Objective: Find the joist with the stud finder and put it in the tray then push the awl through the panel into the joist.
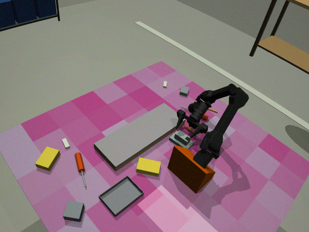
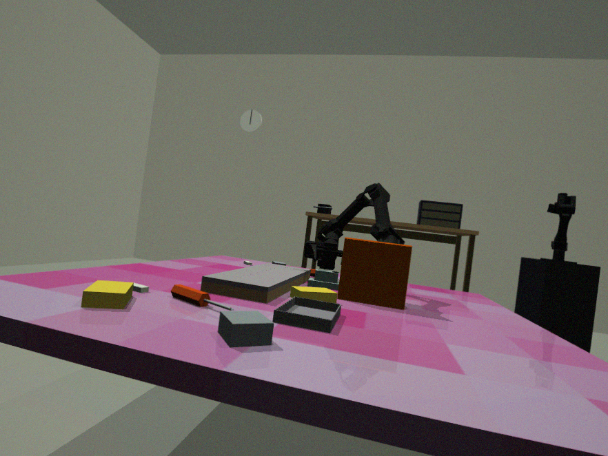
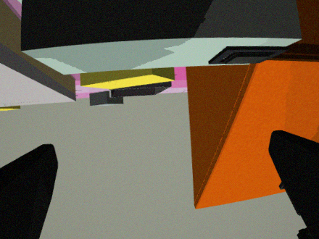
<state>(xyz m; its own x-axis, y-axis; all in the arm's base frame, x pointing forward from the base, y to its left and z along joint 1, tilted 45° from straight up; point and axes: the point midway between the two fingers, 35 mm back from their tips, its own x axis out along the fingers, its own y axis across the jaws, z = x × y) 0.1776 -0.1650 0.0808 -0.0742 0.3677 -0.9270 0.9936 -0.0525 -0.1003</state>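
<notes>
The stud finder is 50 mm below my gripper tip, 10 mm to the right of it and 10 mm behind it. From my gripper tip the other things lie so: indicator light (30 mm below, 30 mm behind, 10 mm to the right); thin stick (370 mm to the right, 90 mm below, 60 mm ahead); awl (120 mm to the right, 80 mm below, 20 mm behind).
</notes>
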